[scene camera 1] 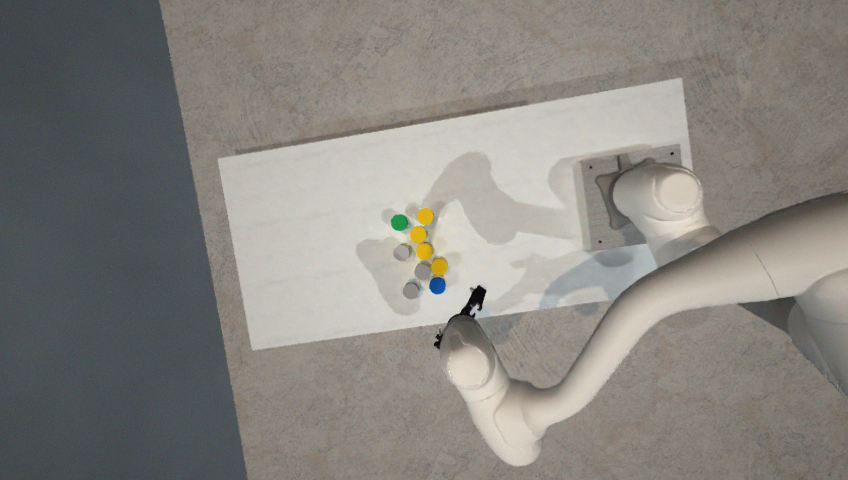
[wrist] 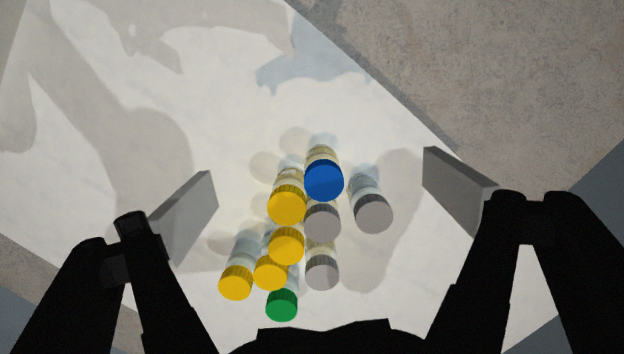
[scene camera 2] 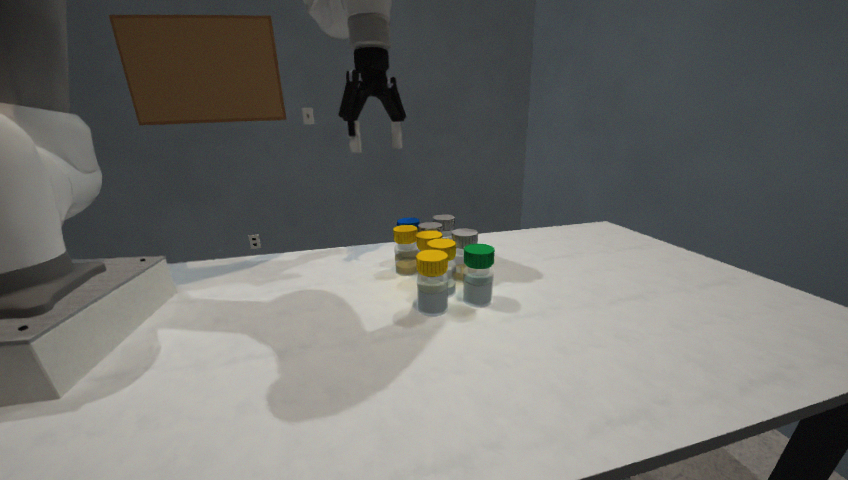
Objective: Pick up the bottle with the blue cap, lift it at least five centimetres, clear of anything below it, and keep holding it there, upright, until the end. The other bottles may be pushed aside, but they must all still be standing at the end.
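Seen in the pictures: gripper, between the fingertips: (scene camera 1: 458,310) (wrist: 317,177) (scene camera 2: 378,150); arm's base, origin of its link: (scene camera 2: 7,296).
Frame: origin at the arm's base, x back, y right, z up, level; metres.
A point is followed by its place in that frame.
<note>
The bottle with the blue cap (scene camera 1: 437,285) {x -0.680, y -0.073, z 0.007 m} (scene camera 2: 408,223) {x -0.673, y -0.051, z 0.007 m} (wrist: 324,181) {x -0.680, y -0.079, z 0.007 m} stands upright on the white table at one end of the bottle group, near the table's long edge. A yellow-capped bottle (scene camera 1: 439,265) {x -0.652, y -0.012, z 0.007 m} (scene camera 2: 405,234) {x -0.645, y 0.008, z 0.001 m} (wrist: 286,206) {x -0.652, y -0.021, z 0.007 m} and a grey-capped bottle (scene camera 1: 422,271) {x -0.711, y -0.013, z 0.007 m} (wrist: 322,223) {x -0.709, y -0.021, z 0.007 m} stand close beside it. Another grey-capped bottle (scene camera 1: 410,290) {x -0.770, y -0.059, z 0.007 m} (scene camera 2: 443,221) {x -0.759, y -0.038, z 0.004 m} (wrist: 373,214) {x -0.766, y -0.067, z 0.007 m} stands a little apart from it. My gripper (scene camera 1: 458,318) {x -0.636, y -0.135, z 0.172 m} (scene camera 2: 376,146) {x -0.636, y -0.135, z 0.172 m} (wrist: 317,177) {x -0.636, y -0.135, z 0.172 m} is open and empty, pointing down, high above the table. In scene camera 2 other bottles partly hide the blue-capped one.
Several more bottles stand upright in the group, with yellow caps, a grey cap (scene camera 1: 402,252) {x -0.753, y 0.069, z 0.007 m} (scene camera 2: 464,237) {x -0.742, y 0.091, z 0.004 m} (wrist: 322,273) {x -0.753, y 0.059, z 0.007 m} and a green cap (scene camera 1: 399,222) {x -0.728, y 0.165, z 0.008 m} (scene camera 2: 478,256) {x -0.715, y 0.187, z 0.003 m} (wrist: 281,306) {x -0.726, y 0.155, z 0.007 m}. The arm's base plate (scene camera 1: 630,236) {x -0.042, y -0.128, z -0.004 m} is on the same table (scene camera 1: 285,237) {x -1.150, y 0.257, z -0.098 m} (scene camera 2: 595,380) {x -0.758, y 0.405, z -0.098 m}.
</note>
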